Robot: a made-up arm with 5 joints.
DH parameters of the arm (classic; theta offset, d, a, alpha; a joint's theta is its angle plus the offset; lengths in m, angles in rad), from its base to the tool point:
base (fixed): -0.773 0 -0.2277 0
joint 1: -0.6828 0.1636 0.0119 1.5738
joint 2: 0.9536 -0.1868 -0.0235 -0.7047
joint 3: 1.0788 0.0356 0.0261 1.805
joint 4: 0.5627 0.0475 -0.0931 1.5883
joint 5: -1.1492 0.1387 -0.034 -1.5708
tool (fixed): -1.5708 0.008 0 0
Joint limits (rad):
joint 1: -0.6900..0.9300
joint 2: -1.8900..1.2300
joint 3: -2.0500..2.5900
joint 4: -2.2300..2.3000
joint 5: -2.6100..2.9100
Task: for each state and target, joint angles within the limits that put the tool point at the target. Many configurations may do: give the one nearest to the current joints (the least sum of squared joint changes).
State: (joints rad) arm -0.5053 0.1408 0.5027 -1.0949 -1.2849
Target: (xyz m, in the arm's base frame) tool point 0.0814 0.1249 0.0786
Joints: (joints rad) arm 0.0731 -0.2354 0.3275 -0.6688 -1.3719
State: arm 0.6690 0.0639 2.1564 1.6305 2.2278
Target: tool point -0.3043 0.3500 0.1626
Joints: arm 0.9300 -0.5733 2.3130 2.3000 1.8559
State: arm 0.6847 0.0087 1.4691 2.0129 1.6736
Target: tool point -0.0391 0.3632 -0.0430
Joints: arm 0.4412 0.4585 1.8377 1.7927 1.7009
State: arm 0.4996 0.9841 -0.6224 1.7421 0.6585
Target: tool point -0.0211 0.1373 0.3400
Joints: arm 0.2826 0.5571 -1.1477 1.6832 0.5812
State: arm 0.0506 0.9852 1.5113 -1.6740 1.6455
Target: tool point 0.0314 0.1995 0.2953
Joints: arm -0.0717 0.9462 1.9081 -1.2017 1.5350
